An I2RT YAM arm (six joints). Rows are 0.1 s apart.
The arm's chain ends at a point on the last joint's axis. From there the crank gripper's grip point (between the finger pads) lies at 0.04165 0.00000 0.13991 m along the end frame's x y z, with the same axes.
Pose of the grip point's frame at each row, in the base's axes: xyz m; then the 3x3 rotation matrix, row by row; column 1 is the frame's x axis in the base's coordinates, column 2 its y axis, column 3 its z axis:
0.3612 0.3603 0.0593; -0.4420 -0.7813 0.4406; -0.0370 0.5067 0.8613; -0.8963 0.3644 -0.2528
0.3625 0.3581 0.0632; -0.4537 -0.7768 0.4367; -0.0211 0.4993 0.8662; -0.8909 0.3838 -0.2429
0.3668 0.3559 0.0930; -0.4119 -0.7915 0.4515; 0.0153 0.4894 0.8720; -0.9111 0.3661 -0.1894
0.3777 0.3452 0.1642; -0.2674 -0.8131 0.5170; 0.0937 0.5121 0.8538; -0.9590 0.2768 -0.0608
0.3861 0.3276 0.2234; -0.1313 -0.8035 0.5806; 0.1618 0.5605 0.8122; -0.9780 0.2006 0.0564
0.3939 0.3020 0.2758; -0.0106 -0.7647 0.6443; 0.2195 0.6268 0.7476; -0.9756 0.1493 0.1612
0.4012 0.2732 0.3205; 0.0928 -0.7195 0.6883; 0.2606 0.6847 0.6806; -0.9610 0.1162 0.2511
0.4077 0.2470 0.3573; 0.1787 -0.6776 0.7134; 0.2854 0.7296 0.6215; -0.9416 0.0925 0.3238
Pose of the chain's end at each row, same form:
0.3180 0.2413 0.1320; -0.4420 -0.7813 0.4406; -0.0370 0.5067 0.8613; -0.8963 0.3644 -0.2528
0.3203 0.2378 0.1343; -0.4537 -0.7768 0.4367; -0.0211 0.4993 0.8662; -0.8909 0.3838 -0.2429
0.3208 0.2333 0.1574; -0.4119 -0.7915 0.4515; 0.0153 0.4894 0.8720; -0.9111 0.3661 -0.1894
0.3165 0.2218 0.2126; -0.2674 -0.8131 0.5170; 0.0937 0.5121 0.8538; -0.9590 0.2768 -0.0608
0.3103 0.2072 0.2562; -0.1313 -0.8035 0.5806; 0.1618 0.5605 0.8122; -0.9780 0.2006 0.0564
0.3042 0.1883 0.2939; -0.0106 -0.7647 0.6443; 0.2195 0.6268 0.7476; -0.9756 0.1493 0.1612
0.3010 0.1671 0.3254; 0.0928 -0.7195 0.6883; 0.2606 0.6847 0.6806; -0.9610 0.1162 0.2511
0.3004 0.1482 0.3512; 0.1787 -0.6776 0.7134; 0.2854 0.7296 0.6215; -0.9416 0.0925 0.3238

